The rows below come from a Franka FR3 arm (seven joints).
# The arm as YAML. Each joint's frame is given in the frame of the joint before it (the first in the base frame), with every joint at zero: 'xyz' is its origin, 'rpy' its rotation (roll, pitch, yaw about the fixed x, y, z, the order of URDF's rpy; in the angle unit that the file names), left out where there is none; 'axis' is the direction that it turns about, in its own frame. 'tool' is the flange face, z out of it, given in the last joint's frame.
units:
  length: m
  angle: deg
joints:
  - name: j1
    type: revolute
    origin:
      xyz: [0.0, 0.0, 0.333]
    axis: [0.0, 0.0, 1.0]
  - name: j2
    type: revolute
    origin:
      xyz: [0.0, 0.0, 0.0]
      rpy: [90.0, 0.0, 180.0]
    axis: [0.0, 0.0, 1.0]
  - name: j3
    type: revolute
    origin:
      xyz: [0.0, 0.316, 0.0]
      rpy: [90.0, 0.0, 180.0]
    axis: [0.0, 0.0, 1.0]
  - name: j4
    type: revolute
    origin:
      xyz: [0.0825, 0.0, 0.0]
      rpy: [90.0, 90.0, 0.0]
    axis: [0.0, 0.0, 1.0]
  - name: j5
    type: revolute
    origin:
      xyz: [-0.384, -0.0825, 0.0]
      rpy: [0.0, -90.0, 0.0]
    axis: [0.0, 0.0, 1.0]
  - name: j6
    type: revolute
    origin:
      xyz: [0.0, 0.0, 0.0]
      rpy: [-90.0, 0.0, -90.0]
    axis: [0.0, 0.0, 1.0]
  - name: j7
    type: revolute
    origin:
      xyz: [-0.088, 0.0, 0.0]
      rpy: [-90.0, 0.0, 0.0]
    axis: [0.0, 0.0, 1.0]
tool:
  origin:
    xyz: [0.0, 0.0, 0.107]
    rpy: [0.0, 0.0, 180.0]
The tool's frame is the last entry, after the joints.
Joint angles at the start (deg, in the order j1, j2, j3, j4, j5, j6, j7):
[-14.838, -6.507, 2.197, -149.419, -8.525, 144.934, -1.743]
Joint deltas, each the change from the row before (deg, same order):
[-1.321, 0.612, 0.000, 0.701, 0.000, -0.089, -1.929]
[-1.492, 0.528, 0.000, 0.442, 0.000, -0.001, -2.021]
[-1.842, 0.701, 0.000, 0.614, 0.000, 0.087, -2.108]
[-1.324, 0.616, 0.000, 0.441, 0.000, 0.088, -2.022]
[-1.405, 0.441, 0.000, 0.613, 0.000, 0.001, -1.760]
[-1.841, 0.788, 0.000, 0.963, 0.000, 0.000, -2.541]
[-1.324, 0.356, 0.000, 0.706, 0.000, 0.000, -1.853]
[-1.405, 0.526, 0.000, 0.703, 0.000, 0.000, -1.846]
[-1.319, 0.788, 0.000, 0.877, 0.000, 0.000, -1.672]
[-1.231, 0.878, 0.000, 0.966, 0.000, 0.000, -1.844]
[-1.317, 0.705, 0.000, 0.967, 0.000, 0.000, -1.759]
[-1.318, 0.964, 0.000, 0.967, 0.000, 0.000, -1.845]
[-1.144, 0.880, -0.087, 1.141, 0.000, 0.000, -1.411]
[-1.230, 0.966, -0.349, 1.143, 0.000, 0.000, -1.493]
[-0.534, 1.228, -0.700, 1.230, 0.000, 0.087, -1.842]
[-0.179, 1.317, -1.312, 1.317, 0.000, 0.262, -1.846]
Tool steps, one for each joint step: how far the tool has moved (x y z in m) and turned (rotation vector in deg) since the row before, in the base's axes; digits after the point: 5 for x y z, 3 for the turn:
[0.00146, -0.01070, -0.00004, -0.024, 0.181, 0.593]
[-0.00052, -0.01169, -0.00105, 0.010, 0.273, 0.521]
[-0.00055, -0.01462, -0.00112, 0.010, 0.192, 0.266]
[-0.00074, -0.01054, -0.00167, 0.041, 0.266, 0.698]
[-0.00025, -0.01156, 0.00070, -0.055, -0.001, 0.349]
[-0.00002, -0.01557, 0.00030, -0.055, 0.070, 0.690]
[-0.00017, -0.01139, 0.00197, -0.139, -0.147, 0.521]
[-0.00087, -0.01200, 0.00057, -0.075, 0.014, 0.433]
[-0.00009, -0.01182, -0.00040, -0.030, 0.074, 0.345]
[0.00034, -0.01149, -0.00059, -0.030, 0.092, 0.604]
[-0.00021, -0.01229, 0.00079, -0.119, -0.065, 0.433]
[-0.00073, -0.01230, -0.00144, 0.009, 0.169, 0.516]
[0.00025, -0.01232, 0.00039, -0.122, -0.094, 0.171]
[-0.00177, -0.01497, -0.00042, -0.098, -0.001, -0.096]
[-0.00019, -0.01278, -0.00207, -0.075, 0.128, 0.605]
[-0.00126, -0.01516, -0.00212, -0.231, 0.034, 0.372]

